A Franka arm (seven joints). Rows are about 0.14 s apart.
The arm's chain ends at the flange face. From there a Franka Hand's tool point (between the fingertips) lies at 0.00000 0.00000 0.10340 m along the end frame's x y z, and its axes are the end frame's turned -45 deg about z.
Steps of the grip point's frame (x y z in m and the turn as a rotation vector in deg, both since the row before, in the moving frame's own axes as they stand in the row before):
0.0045, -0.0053, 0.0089, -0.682, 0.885, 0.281
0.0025, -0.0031, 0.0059, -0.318, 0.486, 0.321
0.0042, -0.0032, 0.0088, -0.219, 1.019, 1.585
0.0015, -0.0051, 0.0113, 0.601, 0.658, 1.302
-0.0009, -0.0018, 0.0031, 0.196, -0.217, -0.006
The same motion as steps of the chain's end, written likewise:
-0.0026, -0.0067, 0.0089, 0.144, 1.108, 0.281
-0.0015, -0.0037, 0.0059, 0.119, 0.569, 0.321
-0.0009, -0.0042, 0.0088, 0.566, 0.875, 1.585
-0.0026, -0.0031, 0.0113, 0.890, 0.040, 1.302
-0.0014, -0.0007, 0.0031, -0.015, -0.292, -0.006

